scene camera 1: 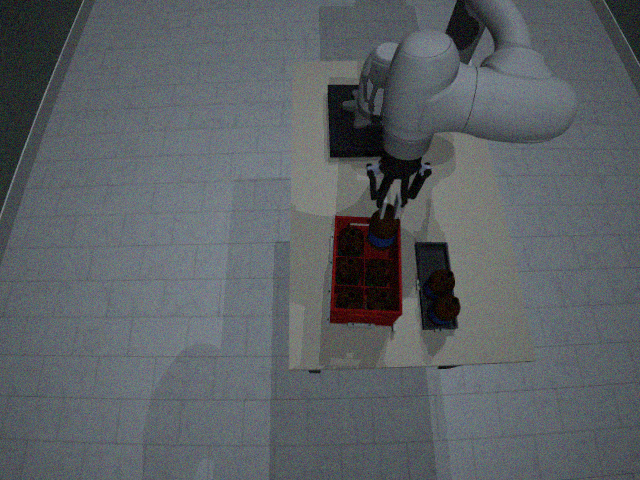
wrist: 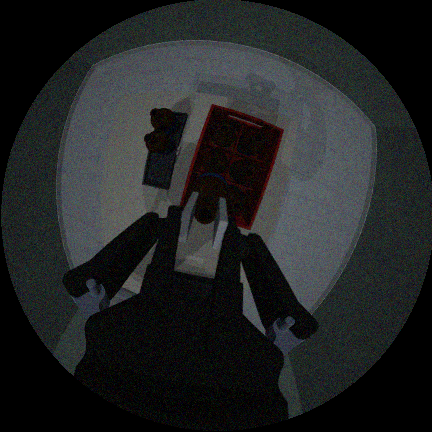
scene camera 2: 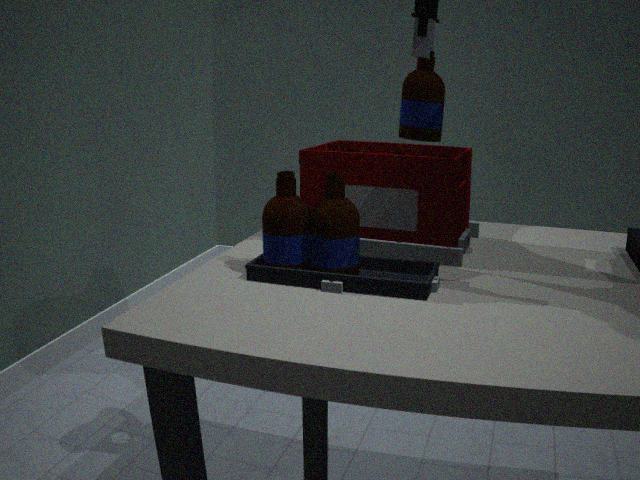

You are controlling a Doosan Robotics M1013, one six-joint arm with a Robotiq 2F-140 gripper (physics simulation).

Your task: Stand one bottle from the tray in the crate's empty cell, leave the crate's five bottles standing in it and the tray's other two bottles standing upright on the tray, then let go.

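Frame: origin at the arm's base, x ahead, y left, z up, level; metres.
Where they show: gripper, fingertip midpoint: [scene camera 1: 388,213] [wrist: 206,205] [scene camera 2: 422,57]; arm's base at its link origin: [scene camera 1: 376,110].
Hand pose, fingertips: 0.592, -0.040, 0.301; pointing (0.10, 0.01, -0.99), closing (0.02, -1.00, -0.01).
Each offset is from my fingertips to the top centre of the thing, as dx, dy, dz. "*": to the spot under its first point. Level surfaces: height alone.
My gripper [scene camera 1: 391,207] [scene camera 2: 423,50] [wrist: 206,205] is shut on the neck of a brown bottle with a blue label @(-0.002, +0.000, +0.014) [scene camera 1: 383,229] [scene camera 2: 422,95] [wrist: 211,192]. The bottle hangs a little above the red crate @(+0.064, -0.035, -0.165) [scene camera 1: 366,316] [scene camera 2: 444,201] [wrist: 267,185], tilted slightly, over the cell at the crate's arm-side end, nearer the tray. Five dark bottles stand in the crate's other cells; the crate wall hides them in scene camera 2. Two more brown bottles @(+0.093, +0.192, -0.180) [scene camera 1: 442,281] [scene camera 2: 334,227] [wrist: 156,142] stand upright, close together, at one end of the dark tray @(+0.079, +0.194, -0.315) [scene camera 1: 431,254] [scene camera 2: 392,289] [wrist: 159,175].
Crate and tray stand side by side on a pale table @(dz -0.340) [scene camera 1: 480,330] [scene camera 2: 310,320], with a gap between them. Small grey blocks @(* +0.078, +0.253, -0.331) [scene camera 2: 331,286] sit against the tray, and a low grey rail @(* -0.004, +0.072, -0.322) [scene camera 2: 413,251] runs along the crate's foot. A black plate [scene camera 1: 351,139] lies near the arm's base.
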